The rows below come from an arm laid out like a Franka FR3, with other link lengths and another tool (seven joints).
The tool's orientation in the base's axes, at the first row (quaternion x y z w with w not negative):
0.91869 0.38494 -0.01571 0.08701
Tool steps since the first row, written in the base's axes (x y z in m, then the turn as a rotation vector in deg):
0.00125 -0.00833 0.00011 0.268 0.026 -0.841
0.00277 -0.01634 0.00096 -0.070 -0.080 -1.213
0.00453 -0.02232 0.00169 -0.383 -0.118 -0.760
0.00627 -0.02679 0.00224 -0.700 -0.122 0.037
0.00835 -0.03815 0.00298 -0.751 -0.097 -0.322
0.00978 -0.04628 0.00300 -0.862 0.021 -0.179
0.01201 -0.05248 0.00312 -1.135 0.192 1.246
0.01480 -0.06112 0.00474 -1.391 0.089 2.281
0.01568 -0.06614 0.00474 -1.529 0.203 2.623
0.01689 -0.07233 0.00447 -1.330 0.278 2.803
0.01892 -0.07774 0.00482 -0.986 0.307 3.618
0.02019 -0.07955 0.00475 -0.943 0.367 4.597
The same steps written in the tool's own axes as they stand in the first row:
-0.00500 0.00664 0.00137 0.287 0.048 0.834
-0.00966 0.01336 0.00197 0.011 -0.174 1.205
-0.01270 0.01883 0.00235 -0.280 -0.303 0.754
-0.01468 0.02323 0.00264 -0.582 -0.408 -0.042
-0.02129 0.03264 0.00395 -0.566 -0.514 0.305
-0.02602 0.03925 0.00538 -0.574 -0.653 0.140
-0.02883 0.04512 0.00641 -0.782 -0.754 -1.303
-0.03311 0.05329 0.00641 -1.134 -0.712 -2.314
-0.03603 0.05737 0.00731 -1.184 -0.838 -2.675
-0.03951 0.06245 0.00868 -1.008 -0.722 -2.858
-0.04193 0.06767 0.00935 -0.824 -0.377 -3.652
-0.04231 0.06981 0.00977 -0.845 -0.243 -4.624

